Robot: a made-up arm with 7 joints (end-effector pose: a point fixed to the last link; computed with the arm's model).
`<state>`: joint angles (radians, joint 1 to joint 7).
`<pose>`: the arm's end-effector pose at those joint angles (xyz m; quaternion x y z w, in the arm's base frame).
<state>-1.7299 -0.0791 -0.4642 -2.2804 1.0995 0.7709 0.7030</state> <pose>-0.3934 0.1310 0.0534 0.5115 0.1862 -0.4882 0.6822</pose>
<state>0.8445 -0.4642 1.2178 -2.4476 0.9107 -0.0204 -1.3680</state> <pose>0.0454 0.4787 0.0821 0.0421 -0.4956 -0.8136 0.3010</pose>
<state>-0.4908 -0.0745 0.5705 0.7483 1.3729 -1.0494 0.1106</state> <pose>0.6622 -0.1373 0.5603 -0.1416 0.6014 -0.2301 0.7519</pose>
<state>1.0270 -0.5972 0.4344 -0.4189 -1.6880 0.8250 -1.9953</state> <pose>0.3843 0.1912 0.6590 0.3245 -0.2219 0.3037 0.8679</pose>
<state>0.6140 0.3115 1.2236 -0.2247 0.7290 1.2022 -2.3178</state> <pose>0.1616 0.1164 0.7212 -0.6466 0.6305 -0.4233 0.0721</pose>
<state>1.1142 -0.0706 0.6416 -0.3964 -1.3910 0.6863 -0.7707</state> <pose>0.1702 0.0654 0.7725 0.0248 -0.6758 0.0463 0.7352</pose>
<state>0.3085 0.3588 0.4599 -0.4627 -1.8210 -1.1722 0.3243</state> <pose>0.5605 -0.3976 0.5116 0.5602 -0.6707 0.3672 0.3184</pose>
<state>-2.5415 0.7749 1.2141 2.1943 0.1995 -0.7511 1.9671</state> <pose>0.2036 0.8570 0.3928 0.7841 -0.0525 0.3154 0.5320</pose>
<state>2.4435 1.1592 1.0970 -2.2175 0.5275 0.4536 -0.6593</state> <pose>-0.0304 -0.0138 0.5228 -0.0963 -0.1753 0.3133 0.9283</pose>
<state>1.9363 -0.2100 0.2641 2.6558 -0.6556 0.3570 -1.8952</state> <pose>-0.5117 0.4231 0.3443 -0.0901 -0.1733 -0.9326 0.3036</pose>
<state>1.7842 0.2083 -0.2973 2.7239 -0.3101 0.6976 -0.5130</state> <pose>-0.3268 0.4216 0.5729 0.5163 -0.1696 0.8393 0.0152</pose>
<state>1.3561 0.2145 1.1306 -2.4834 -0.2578 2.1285 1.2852</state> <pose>-0.1985 0.5889 0.3692 -0.1286 -0.8292 0.1798 0.5133</pose>
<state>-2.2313 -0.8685 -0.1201 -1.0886 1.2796 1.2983 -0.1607</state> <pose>-0.3936 0.2068 0.3464 0.6384 0.6679 0.0091 0.3823</pose>
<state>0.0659 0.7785 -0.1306 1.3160 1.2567 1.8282 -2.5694</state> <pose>-0.1929 0.5708 0.6009 0.0192 -0.1726 0.8128 0.5561</pose>
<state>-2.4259 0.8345 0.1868 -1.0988 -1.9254 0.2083 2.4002</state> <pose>-0.4445 -0.0613 0.2747 -0.3672 -0.7377 -0.0764 0.5614</pose>
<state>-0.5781 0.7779 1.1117 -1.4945 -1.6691 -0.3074 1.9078</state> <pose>-0.2276 -0.1625 -0.0197 -0.0414 -0.6696 -0.5556 0.4912</pose>
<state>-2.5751 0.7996 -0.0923 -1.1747 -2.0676 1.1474 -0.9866</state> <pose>-0.3755 -0.1496 -0.0237 -0.5180 0.6229 -0.2642 0.5233</pose>
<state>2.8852 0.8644 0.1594 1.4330 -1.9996 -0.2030 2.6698</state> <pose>-0.6485 0.3962 -0.1765 0.3222 0.0098 -0.7838 0.5308</pose>
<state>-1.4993 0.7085 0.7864 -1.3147 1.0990 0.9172 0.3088</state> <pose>-0.1264 0.0982 -0.1183 0.3153 0.7927 0.4814 0.2011</pose>
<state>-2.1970 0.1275 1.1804 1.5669 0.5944 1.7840 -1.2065</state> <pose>0.0296 0.3887 -0.1434 -0.7863 -0.1904 0.5640 0.1656</pose>
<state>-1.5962 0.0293 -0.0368 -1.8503 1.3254 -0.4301 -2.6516</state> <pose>-0.6322 0.0129 0.1390 -0.5524 0.1599 -0.6195 0.5343</pose>
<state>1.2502 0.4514 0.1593 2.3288 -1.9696 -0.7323 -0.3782</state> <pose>-0.2401 0.8213 0.6402 -0.9076 0.0087 0.3345 0.2537</pose>
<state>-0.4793 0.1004 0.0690 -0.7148 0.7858 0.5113 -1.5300</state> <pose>-0.0191 -0.1854 0.1379 0.0898 0.9013 0.3688 0.2088</pose>
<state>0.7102 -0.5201 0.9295 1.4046 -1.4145 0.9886 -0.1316</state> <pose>-0.1062 0.3565 0.7616 -0.3429 -0.9391 -0.0167 0.0141</pose>
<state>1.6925 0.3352 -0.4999 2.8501 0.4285 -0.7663 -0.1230</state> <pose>-0.3491 0.6875 0.7134 -0.2461 -0.2002 -0.8857 0.3390</pose>
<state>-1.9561 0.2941 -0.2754 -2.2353 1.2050 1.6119 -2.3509</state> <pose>-0.4033 0.1662 0.4351 -0.2653 -0.7283 -0.5597 0.2931</pose>
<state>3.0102 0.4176 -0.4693 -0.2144 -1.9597 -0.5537 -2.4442</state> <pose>-0.2905 -0.4138 0.2783 -0.2540 -0.9191 -0.2571 0.1572</pose>
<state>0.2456 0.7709 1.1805 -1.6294 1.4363 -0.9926 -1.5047</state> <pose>0.2349 -0.2100 0.1630 -0.5041 -0.7908 -0.0235 0.3464</pose>
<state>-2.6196 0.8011 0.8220 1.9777 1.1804 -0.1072 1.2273</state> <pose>-0.2768 0.8972 0.3964 0.1072 -0.0561 0.9532 0.2771</pose>
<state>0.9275 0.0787 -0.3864 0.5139 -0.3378 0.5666 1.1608</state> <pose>-0.3986 -0.0224 0.4860 -0.4716 -0.8051 -0.2714 0.2361</pose>
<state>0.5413 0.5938 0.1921 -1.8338 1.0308 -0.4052 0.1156</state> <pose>0.3985 -0.0698 0.0674 0.5525 0.2950 0.3315 0.7056</pose>
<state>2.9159 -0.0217 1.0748 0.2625 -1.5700 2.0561 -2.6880</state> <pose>-0.7725 0.4723 0.5677 0.2561 -0.8284 -0.0419 0.4963</pose>
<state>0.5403 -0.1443 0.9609 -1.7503 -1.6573 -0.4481 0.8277</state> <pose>0.2476 0.3226 -0.1626 0.7078 -0.4098 -0.5007 0.2837</pose>
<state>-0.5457 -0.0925 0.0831 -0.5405 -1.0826 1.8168 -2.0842</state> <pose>0.1124 0.0513 -0.1962 0.0578 0.7514 -0.4441 0.4845</pose>
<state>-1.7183 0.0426 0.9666 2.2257 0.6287 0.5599 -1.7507</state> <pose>0.1758 0.4953 0.2761 -0.9378 0.3287 0.0415 0.1035</pose>
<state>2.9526 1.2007 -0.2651 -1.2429 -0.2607 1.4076 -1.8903</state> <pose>-0.2741 -0.0607 0.3772 0.3234 -0.6397 -0.1932 0.6699</pose>
